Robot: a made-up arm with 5 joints.
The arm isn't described. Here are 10 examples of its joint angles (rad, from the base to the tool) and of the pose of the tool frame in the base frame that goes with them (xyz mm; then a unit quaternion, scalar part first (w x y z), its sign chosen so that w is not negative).
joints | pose
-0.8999 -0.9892 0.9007 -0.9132 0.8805 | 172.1 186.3 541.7 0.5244 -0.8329 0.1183 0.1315
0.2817 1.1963 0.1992 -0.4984 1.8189 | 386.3 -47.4 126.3 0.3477 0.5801 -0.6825 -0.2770
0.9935 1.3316 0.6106 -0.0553 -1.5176 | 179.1 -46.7 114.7 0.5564 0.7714 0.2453 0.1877
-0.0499 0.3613 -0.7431 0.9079 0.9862 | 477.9 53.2 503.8 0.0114 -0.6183 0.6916 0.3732
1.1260 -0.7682 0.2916 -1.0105 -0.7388 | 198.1 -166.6 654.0 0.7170 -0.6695 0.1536 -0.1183
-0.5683 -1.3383 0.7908 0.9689 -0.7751 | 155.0 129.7 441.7 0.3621 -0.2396 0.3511 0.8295
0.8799 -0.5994 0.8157 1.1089 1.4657 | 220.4 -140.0 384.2 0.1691 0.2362 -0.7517 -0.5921
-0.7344 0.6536 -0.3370 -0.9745 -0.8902 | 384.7 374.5 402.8 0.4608 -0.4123 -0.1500 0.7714
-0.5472 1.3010 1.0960 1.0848 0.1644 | 84.2 56.3 296.4 0.7091 -0.4247 -0.4924 -0.2727
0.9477 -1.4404 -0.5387 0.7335 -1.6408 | 66.9 122.7 653.6 0.7664 -0.5462 -0.2058 0.2683
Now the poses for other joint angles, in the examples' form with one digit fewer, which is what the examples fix.
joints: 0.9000 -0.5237 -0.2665 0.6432 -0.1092
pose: 244 -170 615 0.717 -0.271 0.611 0.198
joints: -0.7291 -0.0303 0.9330 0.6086 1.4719
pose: 211 182 286 0.610 0.650 -0.328 -0.313
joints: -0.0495 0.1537 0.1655 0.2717 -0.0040
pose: 425 58 365 0.318 -0.347 0.615 0.633
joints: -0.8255 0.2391 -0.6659 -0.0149 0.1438
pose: 328 340 576 0.387 -0.739 0.135 0.534
